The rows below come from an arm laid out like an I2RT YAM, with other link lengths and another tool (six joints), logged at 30 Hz.
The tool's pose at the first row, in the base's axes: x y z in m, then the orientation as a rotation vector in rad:
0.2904 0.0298 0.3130 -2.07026 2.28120 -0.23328
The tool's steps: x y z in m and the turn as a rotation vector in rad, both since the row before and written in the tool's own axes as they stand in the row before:
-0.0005 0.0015 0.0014 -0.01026 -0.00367 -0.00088
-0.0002 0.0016 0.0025 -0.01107 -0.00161 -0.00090
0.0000 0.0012 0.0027 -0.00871 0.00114 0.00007
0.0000 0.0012 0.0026 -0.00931 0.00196 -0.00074
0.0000 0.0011 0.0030 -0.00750 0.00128 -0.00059
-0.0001 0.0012 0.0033 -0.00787 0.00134 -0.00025
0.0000 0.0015 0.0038 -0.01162 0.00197 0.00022
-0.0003 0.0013 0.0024 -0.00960 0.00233 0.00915
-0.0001 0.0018 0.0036 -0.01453 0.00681 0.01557
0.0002 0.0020 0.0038 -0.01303 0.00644 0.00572
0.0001 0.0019 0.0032 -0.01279 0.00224 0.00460
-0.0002 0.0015 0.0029 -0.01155 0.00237 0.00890
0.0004 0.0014 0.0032 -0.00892 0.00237 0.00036
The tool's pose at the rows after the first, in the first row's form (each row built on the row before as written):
0.2892 0.0303 0.3114 -2.07480 2.28431 -0.21810
0.2880 0.0305 0.3087 -2.08046 2.28898 -0.20422
0.2871 0.0304 0.3059 -2.08488 2.29475 -0.19584
0.2862 0.0303 0.3032 -2.09084 2.30050 -0.18767
0.2854 0.0302 0.3001 -2.09551 2.30496 -0.18073
0.2845 0.0302 0.2967 -2.09996 2.30999 -0.17341
0.2833 0.0301 0.2928 -2.10579 2.31799 -0.16253
0.2822 0.0303 0.2903 2.09745 -2.33110 0.15399
0.2807 0.0303 0.2866 2.06942 -2.33799 0.14357
0.2789 0.0300 0.2827 2.05350 -2.33498 0.13451
0.2771 0.0299 0.2794 2.04129 -2.33320 0.12160
0.2757 0.0300 0.2764 2.02465 -2.33626 0.11050
0.2743 0.0295 0.2732 2.01896 -2.33148 0.10225

